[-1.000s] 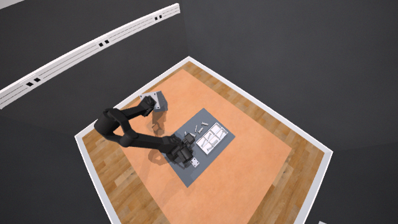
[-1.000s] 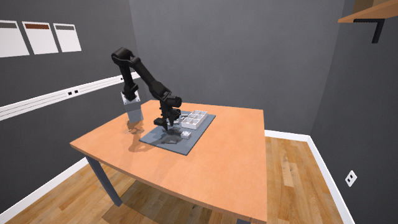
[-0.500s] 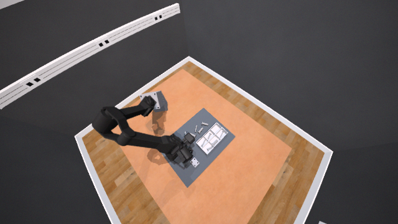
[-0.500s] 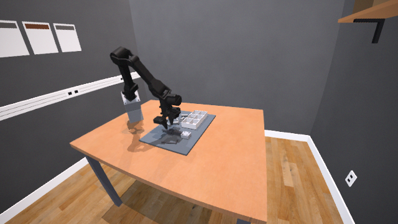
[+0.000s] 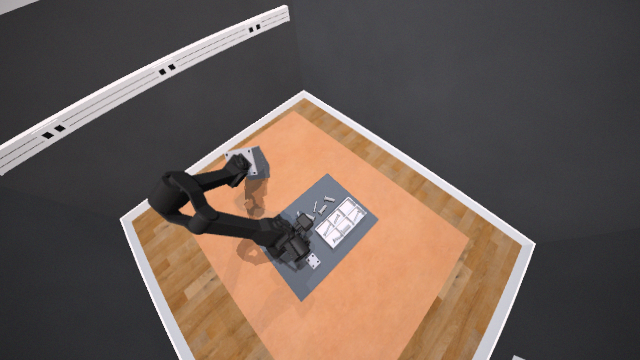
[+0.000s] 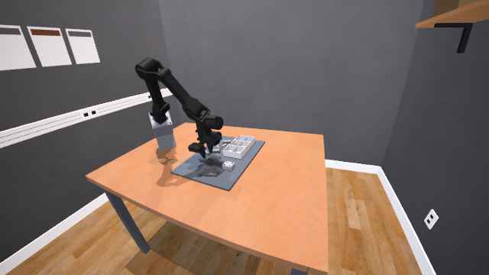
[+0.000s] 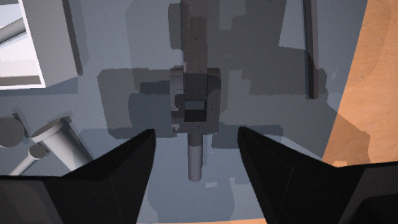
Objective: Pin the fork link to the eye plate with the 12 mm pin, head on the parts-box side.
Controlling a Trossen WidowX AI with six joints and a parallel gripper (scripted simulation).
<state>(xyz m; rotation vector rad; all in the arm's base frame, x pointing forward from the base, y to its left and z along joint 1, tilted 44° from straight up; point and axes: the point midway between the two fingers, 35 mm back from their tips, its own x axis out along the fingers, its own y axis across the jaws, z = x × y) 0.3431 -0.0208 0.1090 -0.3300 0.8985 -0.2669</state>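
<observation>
My hand is 2 cm past the thick headed pin, 12 cm to the right of it and 7 cm above it. Round my hand: dark fork link 7 cm below; then dark flat bar 4 cm ahead, 7 cm below; then thin dark bar 6 cm ahead, 8 cm to the right, 8 cm below.
</observation>
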